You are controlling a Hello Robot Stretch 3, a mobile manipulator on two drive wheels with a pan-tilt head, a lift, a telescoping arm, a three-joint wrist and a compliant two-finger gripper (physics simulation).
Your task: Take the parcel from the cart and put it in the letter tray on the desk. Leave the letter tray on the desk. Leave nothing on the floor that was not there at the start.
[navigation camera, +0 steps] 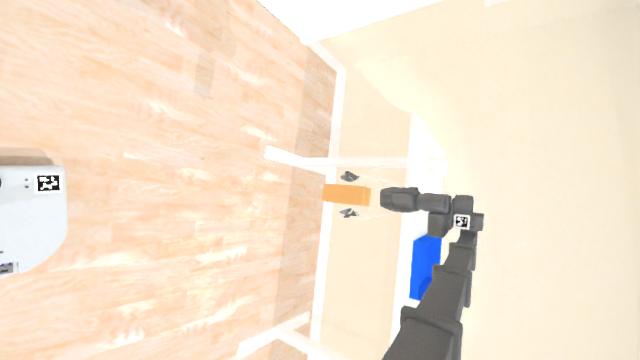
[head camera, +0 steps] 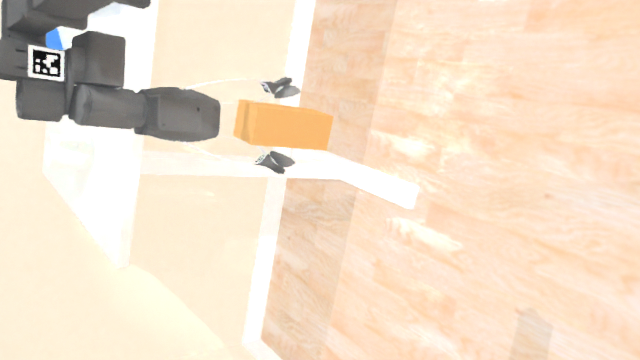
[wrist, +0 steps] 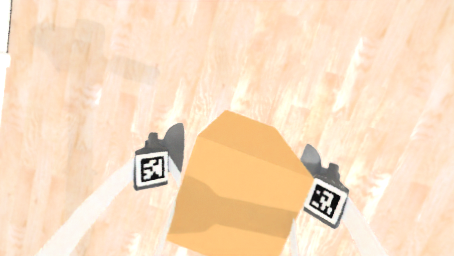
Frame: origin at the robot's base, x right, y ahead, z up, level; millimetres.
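Seen in the pictures: gripper, fingertip midpoint: (navigation camera: 340, 194) (head camera: 295, 127).
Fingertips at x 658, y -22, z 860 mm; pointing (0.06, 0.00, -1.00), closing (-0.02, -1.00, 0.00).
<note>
Pixels of each thing's top centre, then the offset from my fingertips to it. Level surfaces: height alone.
- parcel, middle of its top: (wrist: 234, 210) (head camera: 245, 121) (navigation camera: 366, 196) dx -3, dy +0, dz +86 mm
- white desk, its level: dz +91 mm
- letter tray, middle of its top: (navigation camera: 434, 264) dx +654, dy -389, dz +155 mm
- small blue item, middle of its top: (head camera: 47, 49) dx +1050, dy -182, dz +120 mm
The parcel (head camera: 300, 129) (navigation camera: 340, 195) (wrist: 240, 190) is an orange box. My gripper (head camera: 278, 125) (navigation camera: 349, 194) (wrist: 240, 151) is shut on it, with one fingertip at each side. The parcel is in the air over the floor, out past the edge of the white desk (head camera: 102, 200) (navigation camera: 424, 145). The letter tray (navigation camera: 425, 265) is blue and stands on the desk, partly behind the arm in the navigation view. My wrist is over the desk edge. The cart does not show.
A small blue item (head camera: 54, 39) shows behind my wrist in the head view. White desk legs and a crossbar (head camera: 267, 250) (navigation camera: 322, 250) stand below the desk top. My white base (navigation camera: 35, 220) is at the left of the navigation view. A beige wall is behind the desk.
</note>
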